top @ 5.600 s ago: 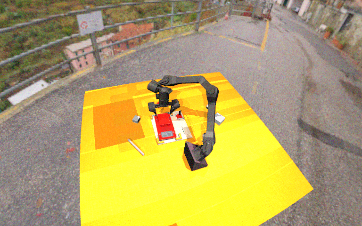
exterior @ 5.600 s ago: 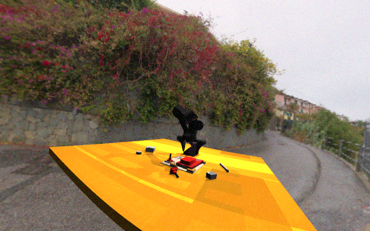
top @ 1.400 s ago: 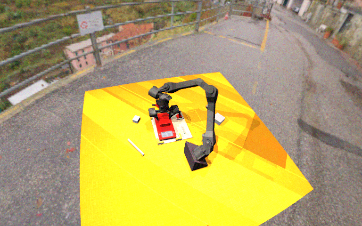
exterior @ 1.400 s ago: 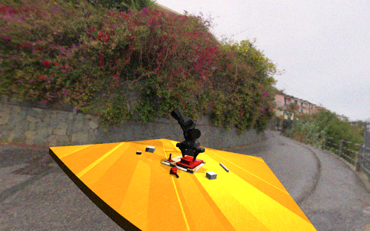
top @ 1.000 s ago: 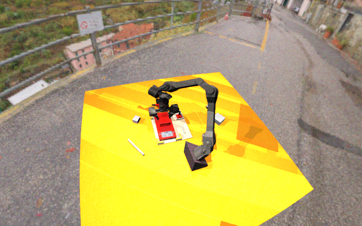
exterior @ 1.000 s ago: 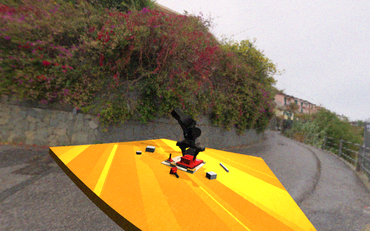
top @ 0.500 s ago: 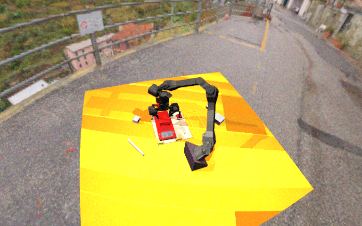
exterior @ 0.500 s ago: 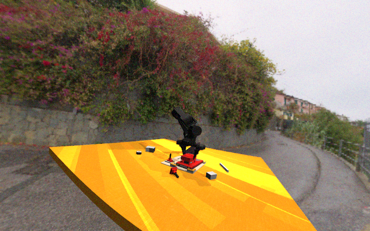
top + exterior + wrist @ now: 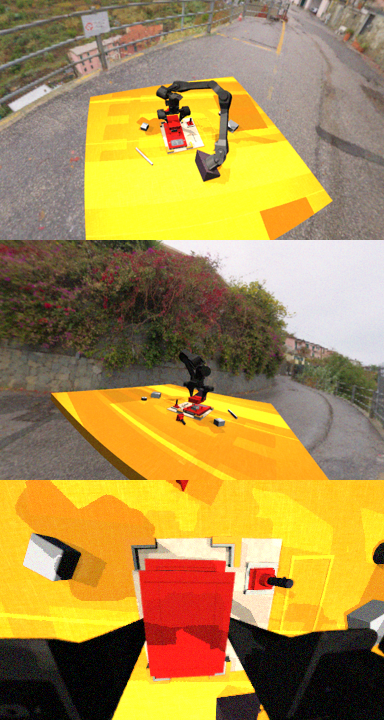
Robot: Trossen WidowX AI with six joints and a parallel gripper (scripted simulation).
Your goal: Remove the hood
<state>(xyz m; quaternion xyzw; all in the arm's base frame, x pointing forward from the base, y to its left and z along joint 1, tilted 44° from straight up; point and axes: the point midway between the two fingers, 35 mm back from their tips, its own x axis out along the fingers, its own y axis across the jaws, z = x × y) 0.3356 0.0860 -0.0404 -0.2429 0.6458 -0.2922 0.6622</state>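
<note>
Right now the white base plate is 30 mm behind my gripper tip, 20 mm to the right of it and 70 mm below it. Round my gripper tip: black wheel: 60 mm ahead, 380 mm to the right, 70 mm below; red hood: right at my gripper tip; grey rod: 140 mm behind, 210 mm to the left, 80 mm below.
</note>
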